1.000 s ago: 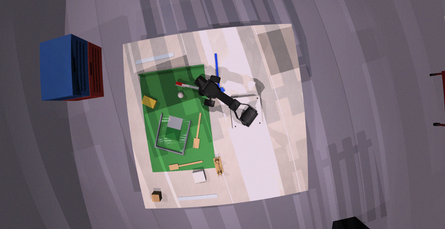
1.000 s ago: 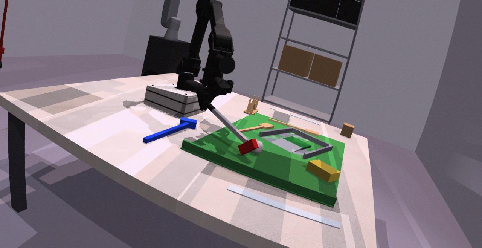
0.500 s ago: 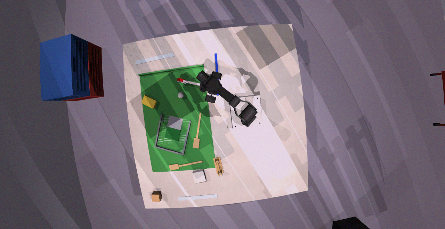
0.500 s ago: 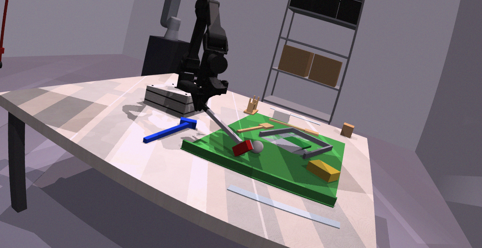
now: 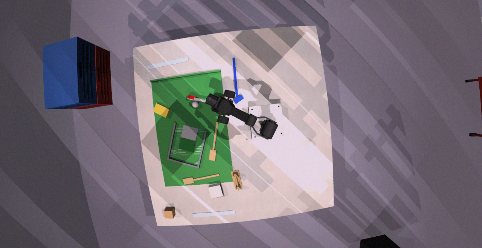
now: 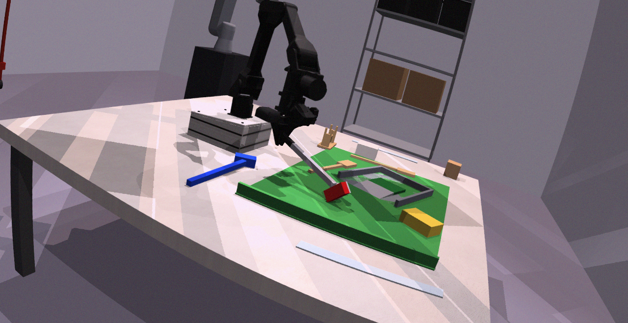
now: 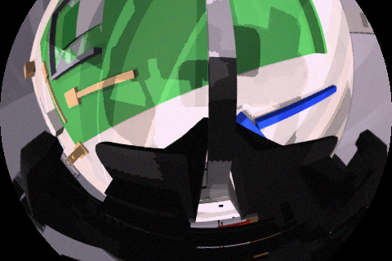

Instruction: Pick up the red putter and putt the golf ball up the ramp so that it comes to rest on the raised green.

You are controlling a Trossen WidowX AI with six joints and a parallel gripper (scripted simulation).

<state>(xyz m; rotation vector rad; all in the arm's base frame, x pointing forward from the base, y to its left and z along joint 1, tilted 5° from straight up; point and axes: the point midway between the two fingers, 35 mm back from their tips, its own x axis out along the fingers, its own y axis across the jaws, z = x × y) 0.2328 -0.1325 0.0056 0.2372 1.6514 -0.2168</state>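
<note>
The red putter is 110 mm ahead of my gripper tip and 30 mm to the right of it. The rest, counted from my gripper tip: blue putter (160 mm to the right, 60 mm below, 60 mm behind); then green mat (250 mm ahead, 140 mm to the left, 70 mm below); then white golf ball (210 mm ahead, 50 mm below, 30 mm to the right).
</note>
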